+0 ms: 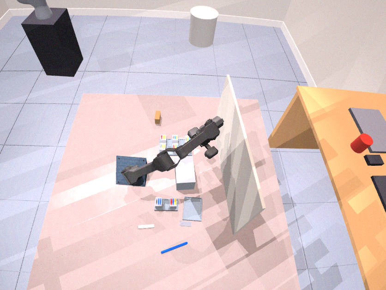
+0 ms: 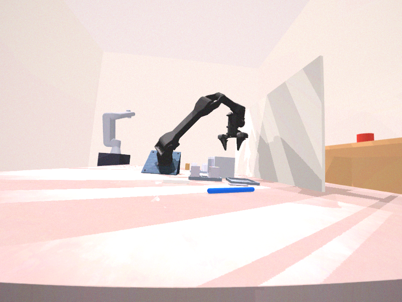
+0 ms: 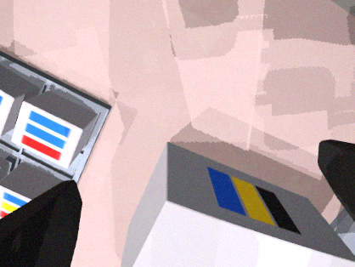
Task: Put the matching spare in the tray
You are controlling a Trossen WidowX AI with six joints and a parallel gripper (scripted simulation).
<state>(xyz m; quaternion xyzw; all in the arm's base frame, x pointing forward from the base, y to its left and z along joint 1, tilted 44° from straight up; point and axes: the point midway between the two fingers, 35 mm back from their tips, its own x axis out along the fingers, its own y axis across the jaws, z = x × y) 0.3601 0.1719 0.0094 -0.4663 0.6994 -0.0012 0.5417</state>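
Now: the grey spare cube 7 cm behind my gripper tip, 13 cm to the left of it and 11 cm below it. Also, from my gripper tip: white mounted unit (8 cm behind, 9 cm to the right, 10 cm below); then grey tray (2 cm behind, 28 cm to the right, 14 cm below); then tall white panel (15 cm ahead, 6 cm to the right, 8 cm above).
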